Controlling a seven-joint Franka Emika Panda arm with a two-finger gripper.
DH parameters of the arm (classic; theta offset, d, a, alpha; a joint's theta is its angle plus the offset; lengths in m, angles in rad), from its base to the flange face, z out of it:
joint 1: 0 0.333 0 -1.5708
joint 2: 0 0 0 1.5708
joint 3: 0 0.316 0.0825 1.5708
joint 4: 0 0 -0.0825 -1.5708
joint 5: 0 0.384 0 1.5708
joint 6: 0 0 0.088 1.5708
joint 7: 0 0.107 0 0
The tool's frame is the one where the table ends.
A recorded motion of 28 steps. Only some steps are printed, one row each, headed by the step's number.
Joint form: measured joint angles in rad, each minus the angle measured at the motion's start. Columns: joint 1, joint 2, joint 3, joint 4, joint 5, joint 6, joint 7.
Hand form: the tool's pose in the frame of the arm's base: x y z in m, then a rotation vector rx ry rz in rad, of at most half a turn. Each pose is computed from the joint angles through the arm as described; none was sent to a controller.
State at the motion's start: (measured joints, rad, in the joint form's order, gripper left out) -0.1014 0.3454 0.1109 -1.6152 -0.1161 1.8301 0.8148
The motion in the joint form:
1: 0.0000 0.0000 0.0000 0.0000 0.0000 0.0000 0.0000
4: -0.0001 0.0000 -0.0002 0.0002 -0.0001 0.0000 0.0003
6: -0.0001 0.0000 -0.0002 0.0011 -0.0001 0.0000 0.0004
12: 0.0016 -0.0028 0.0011 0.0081 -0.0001 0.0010 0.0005
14: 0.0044 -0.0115 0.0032 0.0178 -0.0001 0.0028 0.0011
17: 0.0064 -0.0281 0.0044 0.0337 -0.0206 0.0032 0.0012
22: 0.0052 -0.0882 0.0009 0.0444 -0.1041 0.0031 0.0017
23: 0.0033 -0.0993 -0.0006 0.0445 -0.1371 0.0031 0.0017
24: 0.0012 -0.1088 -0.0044 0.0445 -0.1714 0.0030 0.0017
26: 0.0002 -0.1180 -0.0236 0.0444 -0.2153 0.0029 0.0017
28: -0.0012 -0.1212 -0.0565 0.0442 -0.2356 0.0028 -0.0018
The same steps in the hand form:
1: 0.6446 -0.0106 0.4166 2.7987 -1.1380 -0.1335
4: 0.6446 -0.0108 0.4167 2.7983 -1.1388 -0.1331
6: 0.6448 -0.0108 0.4171 2.7986 -1.1392 -0.1319
12: 0.6460 -0.0090 0.4222 2.8043 -1.1378 -0.1167
14: 0.6471 -0.0060 0.4325 2.8139 -1.1365 -0.0882
17: 0.6481 -0.0058 0.4509 2.8129 -1.1245 -0.0289
22: 0.6415 -0.0145 0.4955 2.7678 -1.0864 0.1209
23: 0.6398 -0.0190 0.5031 2.7436 -1.0707 0.1546
24: 0.6383 -0.0251 0.5098 2.7158 -1.0570 0.1854
26: 0.6363 -0.0401 0.5164 2.6690 -1.0540 0.2181
28: 0.6342 -0.0615 0.5188 2.6296 -1.0769 0.2266

